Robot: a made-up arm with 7 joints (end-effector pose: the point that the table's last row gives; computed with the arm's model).
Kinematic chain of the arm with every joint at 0, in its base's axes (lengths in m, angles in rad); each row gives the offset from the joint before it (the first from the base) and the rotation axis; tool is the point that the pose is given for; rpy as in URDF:
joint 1: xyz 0 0 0.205 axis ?
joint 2: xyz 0 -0.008 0.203 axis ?
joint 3: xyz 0 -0.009 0.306 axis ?
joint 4: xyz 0 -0.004 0.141 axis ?
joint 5: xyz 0 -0.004 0.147 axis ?
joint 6: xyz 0 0 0.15 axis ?
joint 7: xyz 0 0 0.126 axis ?
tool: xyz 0 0 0 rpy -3.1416 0 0
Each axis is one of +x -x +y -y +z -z.
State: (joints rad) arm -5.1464 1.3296 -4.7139 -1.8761 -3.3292 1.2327 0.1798
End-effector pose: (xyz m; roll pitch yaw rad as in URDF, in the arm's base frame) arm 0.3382 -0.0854 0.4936 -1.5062 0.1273 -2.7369
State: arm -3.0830 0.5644 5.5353 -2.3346 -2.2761 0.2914 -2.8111
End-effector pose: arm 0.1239 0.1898 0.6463 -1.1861 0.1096 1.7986
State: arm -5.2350 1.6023 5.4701 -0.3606 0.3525 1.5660 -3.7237
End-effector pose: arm 0.3402 -0.6874 0.3426 0.5249 0.0693 -1.8250
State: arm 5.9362 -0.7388 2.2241 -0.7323 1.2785 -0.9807 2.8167
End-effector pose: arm -0.3265 0.0304 1.0843 2.9287 0.5403 -0.1368
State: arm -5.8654 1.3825 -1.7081 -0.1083 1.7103 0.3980 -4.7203
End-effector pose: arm 0.7558 -0.4014 0.5067 1.3452 0.0248 -2.0963
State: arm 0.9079 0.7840 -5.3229 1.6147 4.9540 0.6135 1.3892
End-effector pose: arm 0.0582 -0.5751 0.5022 0.3027 0.6242 2.1498
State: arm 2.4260 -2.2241 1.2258 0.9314 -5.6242 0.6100 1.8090
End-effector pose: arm 0.1741 0.6402 0.0754 0.8777 1.4306 -0.0631
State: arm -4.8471 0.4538 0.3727 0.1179 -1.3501 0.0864 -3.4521
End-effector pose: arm 0.0237 -0.4249 1.1650 2.5537 -0.1826 3.0607
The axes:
joint 1: -z
joint 2: +y
joint 3: -z
joint 4: +y
joint 5: -z
joint 6: +y
joint 7: -z

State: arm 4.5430 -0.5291 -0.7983 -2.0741 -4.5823 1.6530 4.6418
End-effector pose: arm 0.3156 -0.1624 0.6244 2.0016 -0.6155 -0.7733
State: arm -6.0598 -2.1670 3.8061 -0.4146 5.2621 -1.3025 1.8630
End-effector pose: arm -0.7146 0.1141 0.1830 2.4967 0.2841 1.2227
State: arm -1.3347 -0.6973 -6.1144 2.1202 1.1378 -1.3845 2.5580
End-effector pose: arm -0.0269 0.0397 0.8578 -2.1961 -0.4466 -1.7828
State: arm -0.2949 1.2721 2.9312 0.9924 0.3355 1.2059 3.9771
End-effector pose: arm 0.4090 0.0785 0.9009 -2.3509 -0.4562 -1.0433
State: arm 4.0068 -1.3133 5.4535 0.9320 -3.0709 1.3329 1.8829
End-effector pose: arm 0.3491 -0.5998 0.7196 1.4938 0.4624 -2.2269
